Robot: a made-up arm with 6 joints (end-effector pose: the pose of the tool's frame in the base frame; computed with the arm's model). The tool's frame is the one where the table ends. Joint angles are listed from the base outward.
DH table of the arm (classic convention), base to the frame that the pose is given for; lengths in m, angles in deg. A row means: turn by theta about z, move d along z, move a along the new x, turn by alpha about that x. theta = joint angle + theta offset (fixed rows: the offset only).
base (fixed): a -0.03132; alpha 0; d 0; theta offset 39.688
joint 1: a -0.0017; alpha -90; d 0.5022; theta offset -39.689
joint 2: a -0.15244; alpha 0; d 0; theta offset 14.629
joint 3: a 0.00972; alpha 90; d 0.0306; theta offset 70.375
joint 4: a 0.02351; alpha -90; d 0.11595; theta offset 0
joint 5: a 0.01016; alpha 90; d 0.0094; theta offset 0
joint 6: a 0.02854; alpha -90.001; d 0.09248; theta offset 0
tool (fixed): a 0; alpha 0; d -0.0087; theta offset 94.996
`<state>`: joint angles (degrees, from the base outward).
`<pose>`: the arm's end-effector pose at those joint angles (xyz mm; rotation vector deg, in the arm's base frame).
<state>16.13 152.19 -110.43 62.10 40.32 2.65</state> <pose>169.3 172.9 391.7 -49.91 -17.22 -103.60</pose>
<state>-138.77 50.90 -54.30 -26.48 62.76 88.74</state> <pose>-85.7 -91.6 533.7 39.27 -43.90 26.73</pose>
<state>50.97 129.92 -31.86 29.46 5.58 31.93</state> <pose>-56.3 68.2 390.1 -85.60 -58.39 -65.80</pose>
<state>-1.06 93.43 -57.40 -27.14 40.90 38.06</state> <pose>97.8 -25.2 461.9 -85.79 -82.00 -92.95</pose>
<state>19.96 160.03 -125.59 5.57 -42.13 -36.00</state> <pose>281.5 106.4 422.0 -24.68 153.73 89.50</pose>
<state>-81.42 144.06 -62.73 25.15 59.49 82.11</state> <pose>98.8 -81.3 395.1 84.26 -120.55 50.63</pose>
